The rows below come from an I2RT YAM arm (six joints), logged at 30 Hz.
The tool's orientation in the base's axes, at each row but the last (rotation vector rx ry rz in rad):
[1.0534, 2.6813, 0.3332]
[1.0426, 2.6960, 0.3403]
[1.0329, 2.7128, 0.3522]
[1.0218, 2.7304, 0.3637]
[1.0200, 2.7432, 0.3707]
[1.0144, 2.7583, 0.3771]
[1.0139, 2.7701, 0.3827]
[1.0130, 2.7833, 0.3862]
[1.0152, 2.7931, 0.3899]
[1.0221, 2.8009, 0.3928]
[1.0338, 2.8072, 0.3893]
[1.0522, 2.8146, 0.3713]
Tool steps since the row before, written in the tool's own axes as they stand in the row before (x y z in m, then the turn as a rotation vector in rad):
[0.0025, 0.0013, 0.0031, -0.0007, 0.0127, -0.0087]
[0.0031, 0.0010, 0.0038, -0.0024, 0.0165, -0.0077]
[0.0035, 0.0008, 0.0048, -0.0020, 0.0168, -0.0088]
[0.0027, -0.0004, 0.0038, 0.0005, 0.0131, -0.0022]
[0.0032, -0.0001, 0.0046, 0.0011, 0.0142, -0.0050]
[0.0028, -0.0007, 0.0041, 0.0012, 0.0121, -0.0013]
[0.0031, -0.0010, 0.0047, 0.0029, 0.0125, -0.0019]
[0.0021, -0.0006, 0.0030, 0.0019, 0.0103, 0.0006]
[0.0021, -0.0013, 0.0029, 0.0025, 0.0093, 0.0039]
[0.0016, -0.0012, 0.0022, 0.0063, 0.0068, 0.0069]
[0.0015, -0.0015, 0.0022, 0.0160, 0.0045, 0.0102]
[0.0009, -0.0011, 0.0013, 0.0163, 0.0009, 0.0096]
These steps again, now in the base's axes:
[0.0000, 0.0030, -0.0029, 0.0059, 0.0075, 0.0121]
[-0.0005, 0.0033, -0.0037, 0.0098, 0.0092, 0.0125]
[-0.0007, 0.0036, -0.0047, 0.0094, 0.0096, 0.0136]
[-0.0012, 0.0021, -0.0040, 0.0071, 0.0096, 0.0059]
[-0.0012, 0.0028, -0.0047, 0.0066, 0.0103, 0.0089]
[-0.0015, 0.0020, -0.0043, 0.0061, 0.0095, 0.0047]
[-0.0018, 0.0021, -0.0050, 0.0050, 0.0108, 0.0053]
[-0.0013, 0.0015, -0.0032, 0.0050, 0.0089, 0.0023]
[-0.0017, 0.0010, -0.0032, 0.0046, 0.0092, -0.0011]
[-0.0015, 0.0006, -0.0025, 0.0008, 0.0104, -0.0049]
[-0.0016, 0.0003, -0.0026, -0.0073, 0.0157, -0.0090]
[-0.0011, 0.0000, -0.0016, -0.0099, 0.0132, -0.0093]

